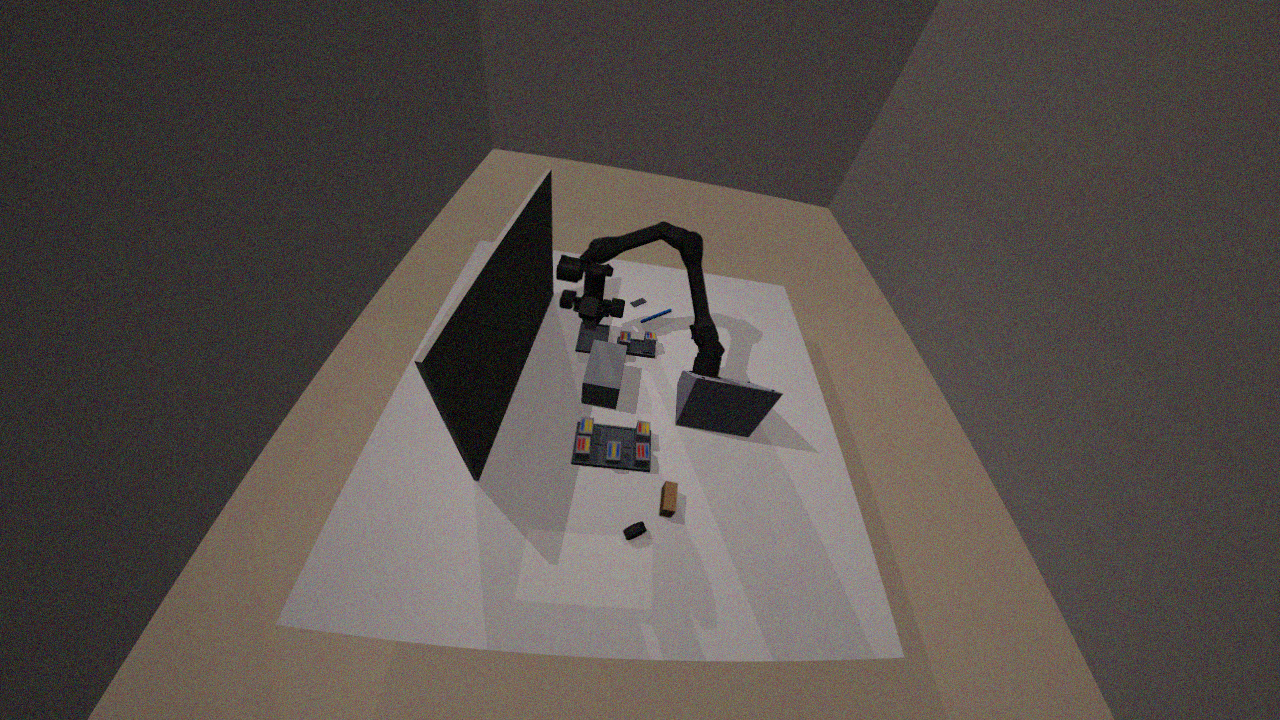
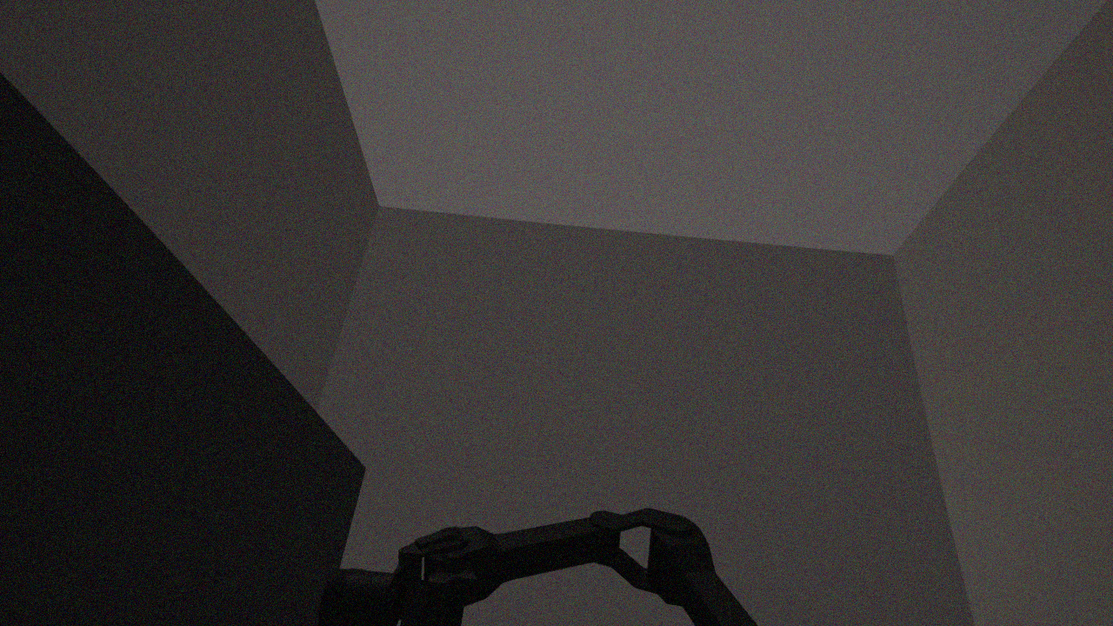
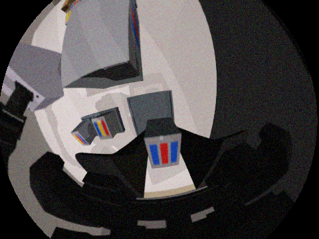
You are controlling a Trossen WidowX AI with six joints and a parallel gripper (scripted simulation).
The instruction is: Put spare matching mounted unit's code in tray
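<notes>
The flat tray is 7 cm below my gripper tip, 1 cm to the right of it and 1 cm behind it. Round my gripper tip: grey spare (2 cm above, 1 cm to the right); then grey mounted unit (18 cm to the left, 5 cm behind, 3 cm below); then blue pen (23 cm behind, 15 cm to the right, 7 cm below).
</notes>
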